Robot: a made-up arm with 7 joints.
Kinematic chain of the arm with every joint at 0, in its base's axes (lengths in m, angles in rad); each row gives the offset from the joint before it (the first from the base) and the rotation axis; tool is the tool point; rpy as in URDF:
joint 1: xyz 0 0 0 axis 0.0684 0.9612 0.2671
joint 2: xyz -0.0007 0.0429 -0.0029 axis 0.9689 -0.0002 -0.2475
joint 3: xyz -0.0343 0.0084 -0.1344 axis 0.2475 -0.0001 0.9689
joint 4: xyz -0.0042 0 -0.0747 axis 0.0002 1 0
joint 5: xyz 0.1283 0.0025 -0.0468 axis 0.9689 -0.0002 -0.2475
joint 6: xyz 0.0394 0 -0.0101 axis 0.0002 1 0
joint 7: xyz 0.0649 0 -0.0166 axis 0.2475 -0.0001 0.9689
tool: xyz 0 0 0 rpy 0 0.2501 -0.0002
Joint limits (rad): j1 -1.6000..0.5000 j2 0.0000..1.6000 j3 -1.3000..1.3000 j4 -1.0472..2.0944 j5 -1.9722..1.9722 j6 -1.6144..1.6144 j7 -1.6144..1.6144
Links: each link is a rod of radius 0.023 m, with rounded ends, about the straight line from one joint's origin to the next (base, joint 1, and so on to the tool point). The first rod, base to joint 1, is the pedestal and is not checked.
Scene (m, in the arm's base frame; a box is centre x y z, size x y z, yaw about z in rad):
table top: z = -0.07
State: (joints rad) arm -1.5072 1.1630 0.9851 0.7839 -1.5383 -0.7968 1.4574
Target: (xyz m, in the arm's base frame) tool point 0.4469 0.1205 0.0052
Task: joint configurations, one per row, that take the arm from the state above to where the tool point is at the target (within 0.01 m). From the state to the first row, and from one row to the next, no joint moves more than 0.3 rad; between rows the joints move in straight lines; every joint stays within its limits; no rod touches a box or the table.
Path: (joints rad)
1: -1.5304 0.9324 0.9213 0.8402 -1.5489 -0.7567 1.4574
2: -1.5536 0.7019 0.8574 0.8965 -1.5596 -0.7166 1.4574
3: -1.5768 0.4713 0.7936 0.9529 -1.5702 -0.6765 1.4574
4: -1.6000 0.2408 0.7297 1.0092 -1.5809 -0.6364 1.4574

